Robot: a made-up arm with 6 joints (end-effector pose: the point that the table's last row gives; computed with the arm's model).
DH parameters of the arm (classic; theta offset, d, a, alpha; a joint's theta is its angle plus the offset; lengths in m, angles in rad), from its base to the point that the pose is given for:
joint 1: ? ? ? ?
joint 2: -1.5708 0 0.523 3.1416
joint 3: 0 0 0.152 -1.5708
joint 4: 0 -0.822 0 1.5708
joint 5: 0 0 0 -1.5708
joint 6: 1.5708 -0.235 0 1.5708
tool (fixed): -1.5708 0 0 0
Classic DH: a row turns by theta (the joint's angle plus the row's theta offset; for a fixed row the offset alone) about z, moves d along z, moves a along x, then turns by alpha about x.
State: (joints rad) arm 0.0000 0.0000 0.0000 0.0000 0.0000 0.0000
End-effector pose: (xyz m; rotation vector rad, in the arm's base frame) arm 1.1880 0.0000 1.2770 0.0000 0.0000 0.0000
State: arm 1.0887 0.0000 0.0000 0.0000 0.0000 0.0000
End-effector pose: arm 0.5508 1.0526 1.2770 0.0000 0.0000 1.0887
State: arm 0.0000 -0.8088 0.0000 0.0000 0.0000 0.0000
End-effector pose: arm 0.3724 0.0000 1.8327 0.0000 -0.8088 0.0000
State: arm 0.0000 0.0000 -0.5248 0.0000 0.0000 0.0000
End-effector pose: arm 1.1219 0.0000 0.7269 0.0000 0.5248 0.0000
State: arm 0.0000 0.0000 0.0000 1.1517 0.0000 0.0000
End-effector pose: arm 1.1880 0.0000 1.2770 -1.1517 0.0000 0.0000
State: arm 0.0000 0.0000 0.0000 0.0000 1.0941 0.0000
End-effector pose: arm 1.0608 0.0000 1.4858 0.0000 -1.0941 0.0000
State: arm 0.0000 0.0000 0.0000 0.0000 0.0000 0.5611
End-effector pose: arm 1.1880 0.0000 1.2770 -0.5611 0.0000 0.0000
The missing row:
joint 1: 0 0.602 0.131 -1.5708
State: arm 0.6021 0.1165 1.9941 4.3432 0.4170 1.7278
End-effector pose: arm -0.1422 -0.2054 2.0744 1.0100 -1.5141 0.3485
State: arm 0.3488 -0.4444 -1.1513 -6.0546 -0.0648 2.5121
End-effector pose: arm 0.7517 0.2697 0.4923 -2.6631 -0.2267 1.1503
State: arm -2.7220 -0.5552 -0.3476 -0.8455 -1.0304 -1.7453
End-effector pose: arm -0.6456 -0.4531 1.2587 -1.7677 2.2621 0.9098
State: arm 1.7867 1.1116 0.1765 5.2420 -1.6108 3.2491
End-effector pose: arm -0.4356 1.0400 0.1998 0.0314 0.9022 -2.2449
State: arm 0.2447 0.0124 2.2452 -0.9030 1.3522 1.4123
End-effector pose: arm -0.5686 -0.3277 1.6328 1.4931 -2.0900 -1.1791
